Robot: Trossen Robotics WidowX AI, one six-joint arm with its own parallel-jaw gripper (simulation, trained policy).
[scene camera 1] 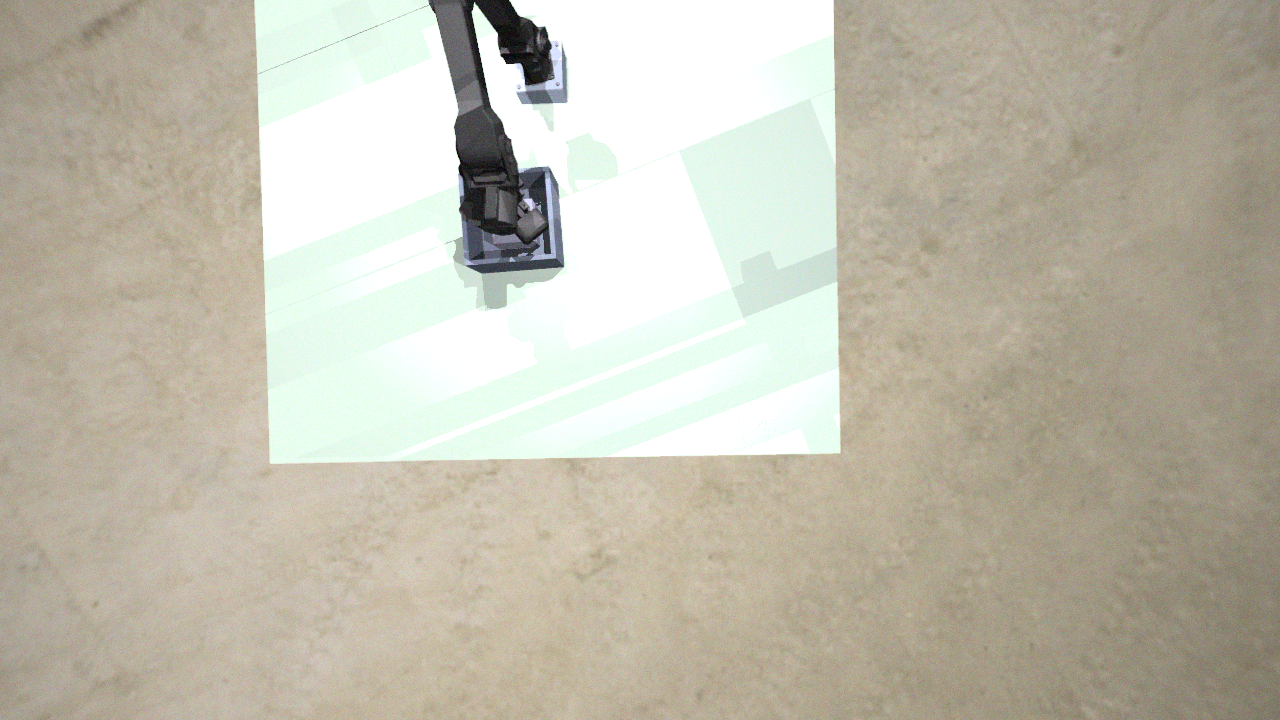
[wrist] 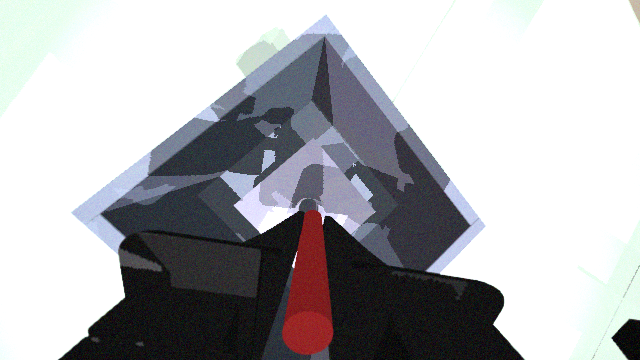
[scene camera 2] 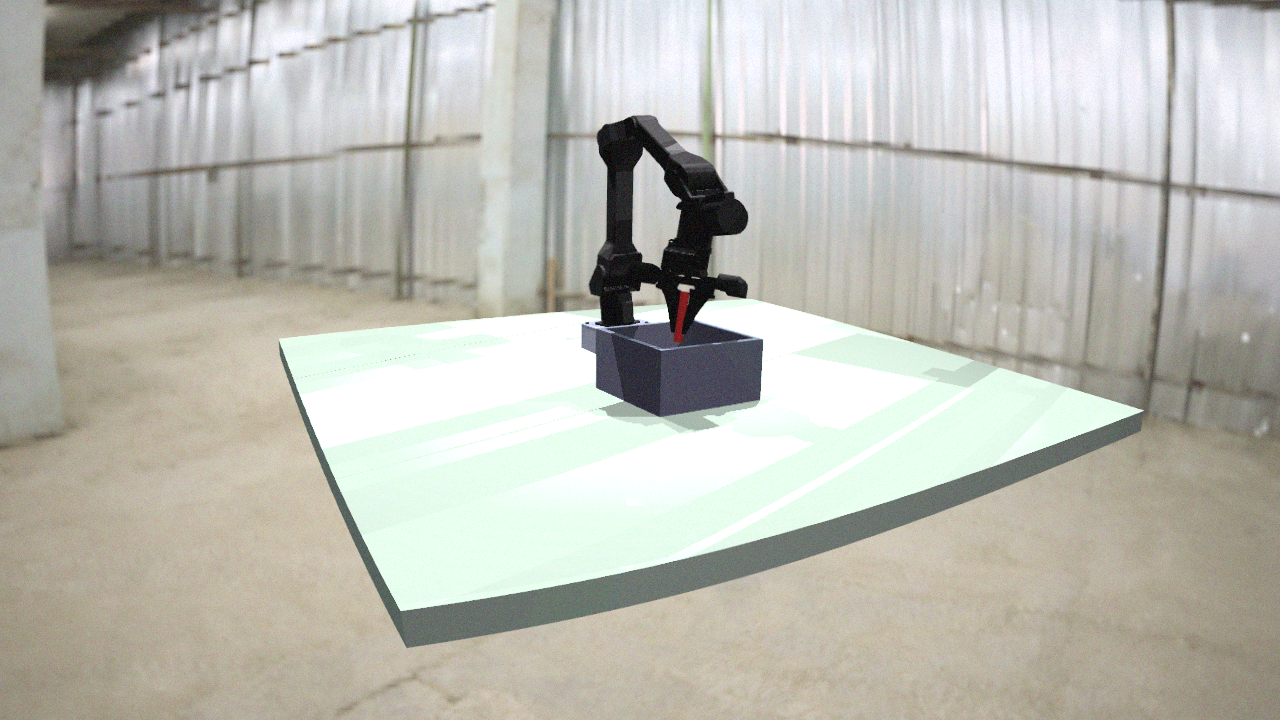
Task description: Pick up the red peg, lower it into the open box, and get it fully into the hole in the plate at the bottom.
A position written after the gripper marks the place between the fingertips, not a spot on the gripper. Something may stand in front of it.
Note:
In view: the gripper (scene camera 2: 678, 333), a box (scene camera 2: 713, 367) and a red peg (wrist: 308, 320).
The box shows as well in scene camera 1 (scene camera 1: 540, 185) and in the wrist view (wrist: 316, 87). The gripper is seen too in scene camera 1 (scene camera 1: 506, 215) and in the wrist view (wrist: 313, 220).

